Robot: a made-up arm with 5 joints.
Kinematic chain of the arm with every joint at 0, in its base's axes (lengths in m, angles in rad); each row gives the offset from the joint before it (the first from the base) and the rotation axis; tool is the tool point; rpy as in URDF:
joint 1: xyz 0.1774 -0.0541 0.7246 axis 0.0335 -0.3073 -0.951
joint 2: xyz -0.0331 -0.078 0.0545 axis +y
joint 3: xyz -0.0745 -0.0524 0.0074 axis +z
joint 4: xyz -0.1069 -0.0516 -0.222 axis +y
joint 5: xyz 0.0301 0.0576 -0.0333 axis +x
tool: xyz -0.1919 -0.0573 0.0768 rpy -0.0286 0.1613 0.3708
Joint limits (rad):
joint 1: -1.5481..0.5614
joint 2: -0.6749..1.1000
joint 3: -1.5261..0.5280
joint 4: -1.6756..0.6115
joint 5: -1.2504..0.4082
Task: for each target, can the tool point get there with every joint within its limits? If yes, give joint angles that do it. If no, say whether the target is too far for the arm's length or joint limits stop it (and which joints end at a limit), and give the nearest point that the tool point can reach.
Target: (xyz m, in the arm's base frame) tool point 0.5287 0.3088 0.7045
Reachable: no: joint limits stop it (at a limit: joint 2, joint 3, joint 5) | nearest point 0.3214 0.0543 0.6043 | short by 0.343 m
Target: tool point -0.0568 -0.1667 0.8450
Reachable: yes | joints -0.7811 0.5300 -1.2334 0.3600 0.0104
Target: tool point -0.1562 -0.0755 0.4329
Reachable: yes | joints 0.1956 -0.0403 -0.1815 -0.9702 -0.5694
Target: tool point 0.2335 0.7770 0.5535
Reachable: no: too far | nearest point 0.0352 0.2063 0.6110 | short by 0.607 m
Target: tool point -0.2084 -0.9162 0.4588
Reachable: no: too far | nearest point -0.0307 -0.5053 0.6163 | short by 0.475 m
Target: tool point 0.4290 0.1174 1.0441
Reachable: no: joint limits stop it (at a limit: joint 1, joint 2, joint 4) | nearest point 0.3826 -0.1930 1.0089 | short by 0.316 m
